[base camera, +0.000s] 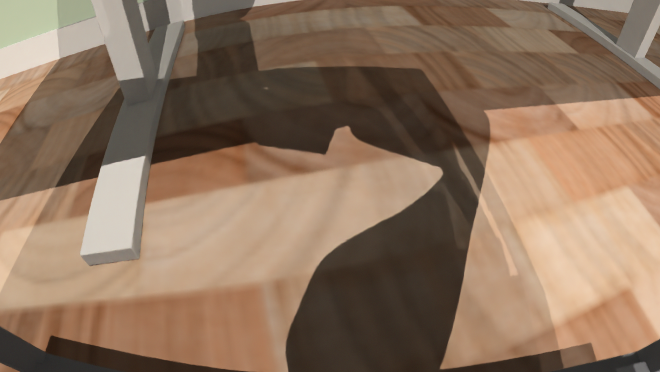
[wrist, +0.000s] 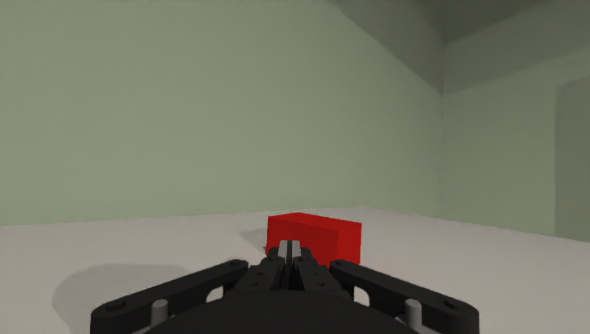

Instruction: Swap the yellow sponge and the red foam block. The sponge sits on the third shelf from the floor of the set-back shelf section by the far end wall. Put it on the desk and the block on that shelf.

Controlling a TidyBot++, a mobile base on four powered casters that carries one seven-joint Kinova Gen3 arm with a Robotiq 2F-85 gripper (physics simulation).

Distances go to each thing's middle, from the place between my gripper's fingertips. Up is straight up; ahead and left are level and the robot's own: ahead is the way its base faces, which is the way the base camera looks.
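Labels:
The red foam block (wrist: 329, 239) is 70 mm to the right of my hand and 80 mm forward of it, and it is also 20 mm below my hand.

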